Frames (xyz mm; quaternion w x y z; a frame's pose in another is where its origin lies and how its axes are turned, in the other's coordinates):
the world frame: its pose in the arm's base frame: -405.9 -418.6 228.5 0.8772 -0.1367 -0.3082 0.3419
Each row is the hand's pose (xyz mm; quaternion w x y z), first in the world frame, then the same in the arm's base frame.
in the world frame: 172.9 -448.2 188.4 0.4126 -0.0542 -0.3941 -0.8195
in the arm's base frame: -194.7 -621.5 653.3 0.5132 0.2833 -0.6034 -0.5406
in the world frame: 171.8 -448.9 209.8 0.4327 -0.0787 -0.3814 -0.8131
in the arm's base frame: -208.5 -622.2 669.7 0.5292 0.2528 -0.6060 -0.5374
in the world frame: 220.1 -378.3 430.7 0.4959 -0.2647 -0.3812 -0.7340
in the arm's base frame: -357.2 -531.2 830.2 0.5323 0.0566 -0.6780 -0.5038
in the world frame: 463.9 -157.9 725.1 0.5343 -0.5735 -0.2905 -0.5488
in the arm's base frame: -517.0 -195.3 1067.4 0.4884 -0.3077 -0.6906 -0.4358
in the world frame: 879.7 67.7 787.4 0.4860 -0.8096 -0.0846 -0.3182
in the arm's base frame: -433.2 255.4 1199.8 0.3983 -0.6496 -0.5443 -0.3509
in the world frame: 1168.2 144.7 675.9 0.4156 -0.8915 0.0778 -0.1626
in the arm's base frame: -235.9 505.6 1208.0 0.3223 -0.8153 -0.3869 -0.2859
